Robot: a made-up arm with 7 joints. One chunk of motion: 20 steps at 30 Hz.
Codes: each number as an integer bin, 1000 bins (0 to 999) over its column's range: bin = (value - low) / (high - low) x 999, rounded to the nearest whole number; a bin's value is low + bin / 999 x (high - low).
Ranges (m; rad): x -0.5..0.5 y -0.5..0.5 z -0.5..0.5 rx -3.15..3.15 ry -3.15..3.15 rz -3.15..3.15
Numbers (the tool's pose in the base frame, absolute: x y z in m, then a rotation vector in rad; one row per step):
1: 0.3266 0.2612 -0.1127 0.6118 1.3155 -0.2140
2: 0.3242 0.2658 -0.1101 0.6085 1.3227 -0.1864
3: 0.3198 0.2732 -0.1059 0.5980 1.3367 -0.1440
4: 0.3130 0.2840 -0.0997 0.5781 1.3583 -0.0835
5: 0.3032 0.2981 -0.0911 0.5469 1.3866 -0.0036
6: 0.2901 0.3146 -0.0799 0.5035 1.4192 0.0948
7: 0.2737 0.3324 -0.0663 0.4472 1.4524 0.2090
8: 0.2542 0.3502 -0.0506 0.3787 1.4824 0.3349
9: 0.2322 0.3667 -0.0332 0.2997 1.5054 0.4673
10: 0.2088 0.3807 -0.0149 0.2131 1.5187 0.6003
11: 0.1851 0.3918 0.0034 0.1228 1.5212 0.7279
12: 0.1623 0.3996 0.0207 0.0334 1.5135 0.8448
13: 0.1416 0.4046 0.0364 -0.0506 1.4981 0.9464
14: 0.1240 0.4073 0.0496 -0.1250 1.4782 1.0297
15: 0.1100 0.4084 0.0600 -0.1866 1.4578 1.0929
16: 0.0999 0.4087 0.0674 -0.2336 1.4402 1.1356
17: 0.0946 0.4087 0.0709 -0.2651 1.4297 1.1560
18: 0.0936 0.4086 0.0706 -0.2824 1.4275 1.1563
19: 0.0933 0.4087 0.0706 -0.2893 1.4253 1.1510
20: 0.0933 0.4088 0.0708 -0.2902 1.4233 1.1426
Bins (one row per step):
1: 826 760 387 597 708 466
2: 823 765 390 596 709 470
3: 819 772 394 594 711 477
4: 812 783 400 591 715 486
5: 802 797 408 586 719 499
6: 789 814 420 579 725 515
7: 773 832 433 570 730 533
8: 753 849 449 560 735 553
9: 731 866 466 547 738 574
10: 708 880 485 533 740 595
11: 684 891 503 519 741 615
12: 662 899 520 505 739 633
13: 641 904 536 491 737 650
14: 623 906 549 480 734 663
15: 609 907 559 470 731 673
16: 599 908 567 462 728 680
17: 594 908 570 457 726 683
18: 593 908 570 455 726 683
19: 593 908 570 454 726 682
20: 593 908 570 453 725 681

